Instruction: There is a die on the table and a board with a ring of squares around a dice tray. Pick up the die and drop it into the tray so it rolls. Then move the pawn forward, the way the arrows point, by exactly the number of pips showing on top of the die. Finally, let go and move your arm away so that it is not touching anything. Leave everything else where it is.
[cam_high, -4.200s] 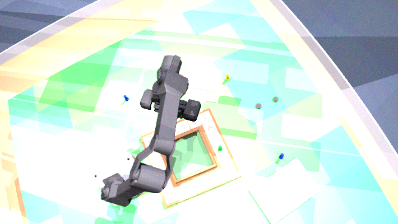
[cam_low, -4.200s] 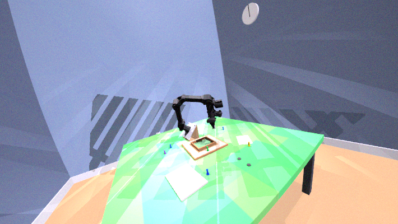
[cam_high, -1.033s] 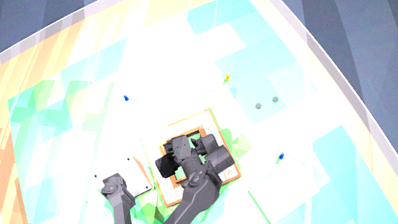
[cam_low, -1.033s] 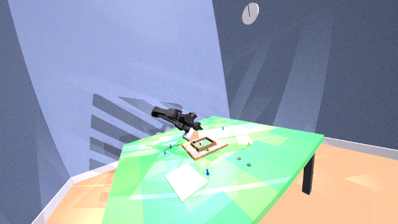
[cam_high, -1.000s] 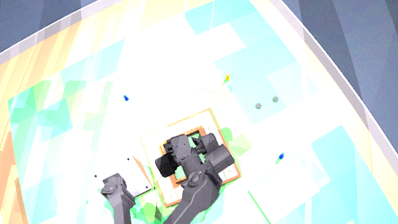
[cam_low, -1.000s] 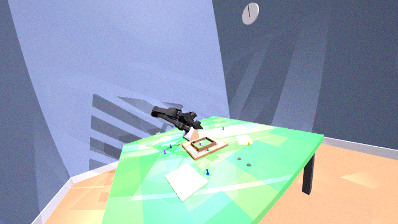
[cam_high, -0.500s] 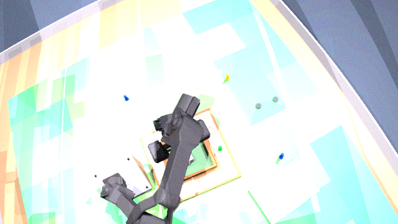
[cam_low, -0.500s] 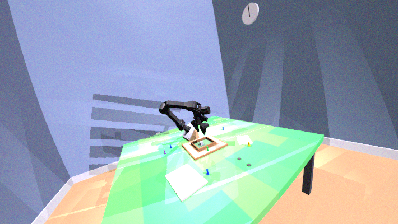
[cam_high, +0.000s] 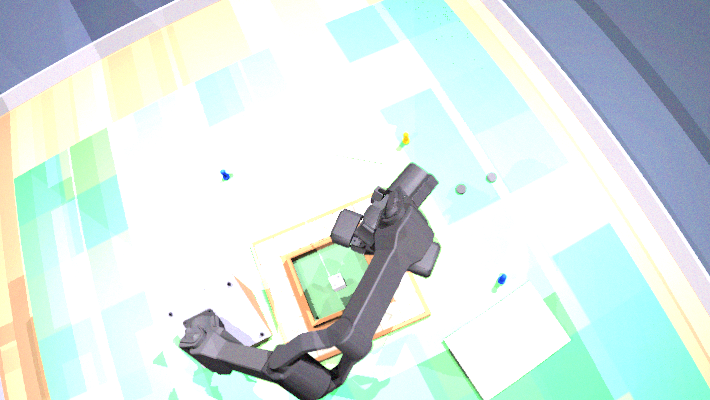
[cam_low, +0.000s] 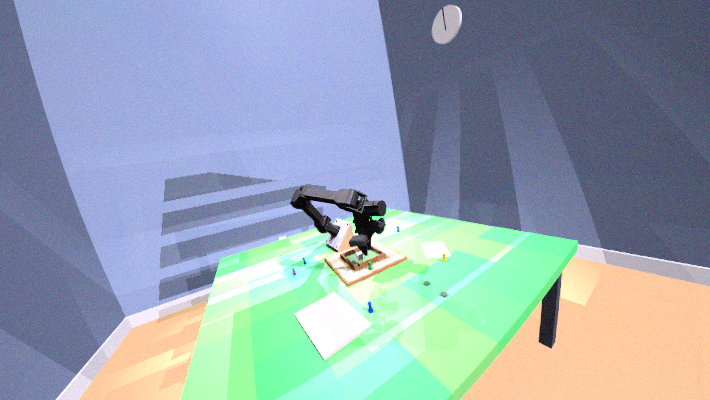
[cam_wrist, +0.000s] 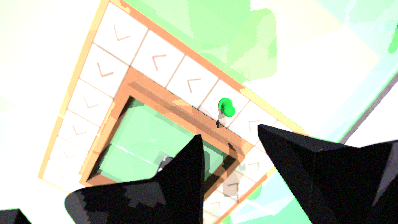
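My gripper tip is 1 cm short of the green pawn and 5 cm above it. Also, from my gripper tip: white sheet (13 cm ahead, 25 cm to the right, 8 cm below); then wooden-framed green tray (10 cm behind, 3 cm to the left, 7 cm below); then white die (10 cm behind, 2 cm to the left, 5 cm below).
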